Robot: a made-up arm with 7 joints.
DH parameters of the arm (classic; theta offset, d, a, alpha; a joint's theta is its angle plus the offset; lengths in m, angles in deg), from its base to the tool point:
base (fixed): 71.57 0 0.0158 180
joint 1: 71.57 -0.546 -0.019 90
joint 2: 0 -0.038 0.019 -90
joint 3: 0 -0.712 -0.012 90
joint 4: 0 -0.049 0.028 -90
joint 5: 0 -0.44 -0.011 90
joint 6: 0 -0.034 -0.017 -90
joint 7: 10 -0.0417 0.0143 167.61
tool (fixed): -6.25 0.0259 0 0
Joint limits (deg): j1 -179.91..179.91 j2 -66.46..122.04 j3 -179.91..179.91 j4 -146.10..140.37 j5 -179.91..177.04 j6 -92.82..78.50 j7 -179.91..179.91
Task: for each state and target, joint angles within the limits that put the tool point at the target. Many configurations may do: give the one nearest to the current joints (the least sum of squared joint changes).
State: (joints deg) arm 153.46 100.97 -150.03 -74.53 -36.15 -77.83 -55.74
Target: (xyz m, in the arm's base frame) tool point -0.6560 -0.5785 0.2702
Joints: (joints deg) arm 132.60 77.12 -159.72 -72.95 -37.12 -80.50 -56.22
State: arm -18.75 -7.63 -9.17 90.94 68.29 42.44 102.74
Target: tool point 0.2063 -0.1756 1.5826
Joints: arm -9.10 -12.27 13.64 59.82 68.13 41.55 103.31
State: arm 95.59 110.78 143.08 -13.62 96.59 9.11 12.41
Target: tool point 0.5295 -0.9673 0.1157
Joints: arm 65.65 106.69 141.37 -11.97 95.80 9.37 12.35
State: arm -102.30 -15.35 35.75 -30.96 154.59 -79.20 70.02
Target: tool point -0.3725 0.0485 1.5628
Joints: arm -131.52 21.56 62.73 -50.71 148.89 -69.96 69.13
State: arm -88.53 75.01 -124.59 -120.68 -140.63 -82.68 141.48
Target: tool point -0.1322 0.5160 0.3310
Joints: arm -122.92 73.45 -148.10 -145.53 -134.12 -83.83 142.49
